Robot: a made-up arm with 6 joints. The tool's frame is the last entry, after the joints. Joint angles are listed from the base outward. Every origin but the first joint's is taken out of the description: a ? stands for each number. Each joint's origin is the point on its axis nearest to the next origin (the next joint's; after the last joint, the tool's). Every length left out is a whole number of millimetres.
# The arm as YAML. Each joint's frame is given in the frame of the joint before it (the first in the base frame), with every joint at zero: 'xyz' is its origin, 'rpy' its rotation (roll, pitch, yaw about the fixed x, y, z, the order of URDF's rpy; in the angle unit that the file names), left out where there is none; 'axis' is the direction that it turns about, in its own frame. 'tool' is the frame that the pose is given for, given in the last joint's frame.
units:
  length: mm
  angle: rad
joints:
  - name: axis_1
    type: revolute
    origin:
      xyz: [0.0, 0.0, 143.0]
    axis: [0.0, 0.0, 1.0]
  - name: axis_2
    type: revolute
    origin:
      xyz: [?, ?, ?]
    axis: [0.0, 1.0, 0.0]
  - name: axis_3
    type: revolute
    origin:
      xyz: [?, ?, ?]
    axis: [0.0, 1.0, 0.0]
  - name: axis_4
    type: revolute
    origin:
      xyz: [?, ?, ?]
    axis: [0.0, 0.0, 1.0]
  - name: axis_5
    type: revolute
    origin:
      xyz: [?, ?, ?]
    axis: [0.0, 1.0, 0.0]
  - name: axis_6
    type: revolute
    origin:
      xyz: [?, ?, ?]
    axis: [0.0, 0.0, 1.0]
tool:
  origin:
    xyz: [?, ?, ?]
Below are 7 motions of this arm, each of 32 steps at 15 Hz.
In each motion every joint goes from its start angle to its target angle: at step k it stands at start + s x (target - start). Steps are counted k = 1, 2, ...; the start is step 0. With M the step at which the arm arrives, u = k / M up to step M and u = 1 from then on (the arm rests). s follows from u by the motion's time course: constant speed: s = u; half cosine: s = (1 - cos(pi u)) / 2; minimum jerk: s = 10 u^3 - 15 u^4 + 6 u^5.
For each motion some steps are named. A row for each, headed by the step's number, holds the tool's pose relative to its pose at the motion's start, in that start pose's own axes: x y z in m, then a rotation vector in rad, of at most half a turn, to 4 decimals.
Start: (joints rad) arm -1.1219 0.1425 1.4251 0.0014 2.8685 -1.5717
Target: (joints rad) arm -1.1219 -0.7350 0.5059 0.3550 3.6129 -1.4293
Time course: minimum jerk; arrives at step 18
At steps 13, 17, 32:
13: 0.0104 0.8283 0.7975 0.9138 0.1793 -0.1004
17: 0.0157 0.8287 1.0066 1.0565 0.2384 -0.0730
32: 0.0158 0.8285 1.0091 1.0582 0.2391 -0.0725

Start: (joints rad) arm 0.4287 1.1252 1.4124 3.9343 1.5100 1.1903
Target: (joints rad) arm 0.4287 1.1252 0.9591 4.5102 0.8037 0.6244
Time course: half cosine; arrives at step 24
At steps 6, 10, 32:
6: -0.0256 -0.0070 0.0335 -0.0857 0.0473 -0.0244
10: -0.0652 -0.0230 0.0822 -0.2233 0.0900 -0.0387
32: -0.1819 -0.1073 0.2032 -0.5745 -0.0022 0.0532

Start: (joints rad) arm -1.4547 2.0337 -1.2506 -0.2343 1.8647 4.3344
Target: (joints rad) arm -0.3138 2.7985 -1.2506 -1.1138 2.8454 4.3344
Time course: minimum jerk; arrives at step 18
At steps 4, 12, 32:
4: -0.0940 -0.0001 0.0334 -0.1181 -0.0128 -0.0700
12: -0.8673 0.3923 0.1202 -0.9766 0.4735 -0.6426
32: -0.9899 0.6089 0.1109 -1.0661 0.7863 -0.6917

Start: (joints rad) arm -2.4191 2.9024 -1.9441 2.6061 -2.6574 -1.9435
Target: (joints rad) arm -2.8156 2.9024 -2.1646 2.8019 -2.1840 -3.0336
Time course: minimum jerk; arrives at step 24
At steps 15, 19, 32:
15: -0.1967 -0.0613 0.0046 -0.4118 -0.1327 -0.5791
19: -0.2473 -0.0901 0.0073 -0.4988 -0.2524 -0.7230
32: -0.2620 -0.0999 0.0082 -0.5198 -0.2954 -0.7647

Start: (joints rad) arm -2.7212 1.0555 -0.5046 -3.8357 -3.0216 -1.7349
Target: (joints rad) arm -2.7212 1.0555 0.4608 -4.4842 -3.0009 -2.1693
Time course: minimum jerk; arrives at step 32
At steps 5, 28, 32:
5: 0.0089 0.0154 0.0022 0.0245 -0.0169 0.0040
28: 0.2535 0.4018 0.3092 0.7769 -0.6370 0.0865
32: 0.2563 0.4056 0.3175 0.7890 -0.6486 0.0870

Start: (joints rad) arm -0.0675 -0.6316 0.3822 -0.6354 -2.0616 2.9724
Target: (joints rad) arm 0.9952 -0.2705 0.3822 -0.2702 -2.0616 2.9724
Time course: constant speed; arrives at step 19
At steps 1, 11, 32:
1: 0.0073 0.0153 -0.0299 -0.0602 -0.0338 -0.0344
11: 0.1240 0.0403 -0.2942 -0.6878 -0.3432 -0.3639
32: 0.2136 -0.0737 -0.4019 -1.2207 -0.5520 -0.6023

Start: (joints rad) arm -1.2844 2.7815 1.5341 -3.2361 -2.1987 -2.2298
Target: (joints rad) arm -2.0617 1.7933 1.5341 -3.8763 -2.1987 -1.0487
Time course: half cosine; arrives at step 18
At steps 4, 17, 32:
4: 0.0726 -0.0555 -0.0360 -0.0669 -0.1253 0.1051
17: 0.1956 -0.6700 0.0327 -1.0780 -0.0954 0.9624
32: 0.1926 -0.6748 0.0356 -1.0860 -0.0862 0.9700

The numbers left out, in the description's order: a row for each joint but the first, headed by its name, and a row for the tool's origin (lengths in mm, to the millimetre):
axis_2: 0.0 22.0 0.0
axis_3: 0.0 0.0 465.0
axis_4: 0.0 0.0 734.0
axis_5: 0.0 0.0 0.0
axis_6: 0.0 0.0 109.0
tool: 0.0 0.0 0.0

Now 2 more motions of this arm.
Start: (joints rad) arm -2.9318 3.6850 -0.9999 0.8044 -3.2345 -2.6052
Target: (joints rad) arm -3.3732 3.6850 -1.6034 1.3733 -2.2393 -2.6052
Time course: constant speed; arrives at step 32
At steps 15, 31, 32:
15: -0.2120 0.0290 0.0082 -0.2875 -0.0563 -0.4091
31: -0.3930 0.1315 0.0689 -0.7515 0.0411 -0.6366
32: -0.4025 0.1390 0.0743 -0.7831 0.0520 -0.6408

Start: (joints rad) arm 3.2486 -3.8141 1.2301 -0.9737 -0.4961 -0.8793
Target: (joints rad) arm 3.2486 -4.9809 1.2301 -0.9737 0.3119 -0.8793
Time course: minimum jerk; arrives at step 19
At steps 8, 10, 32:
8: 0.0557 -0.4025 -0.1407 0.1649 0.2792 -0.1179
10: 0.0534 -0.5959 -0.2806 0.2673 0.4375 -0.1427
32: -0.0379 -0.8999 -0.7267 0.5316 0.7832 -0.0870

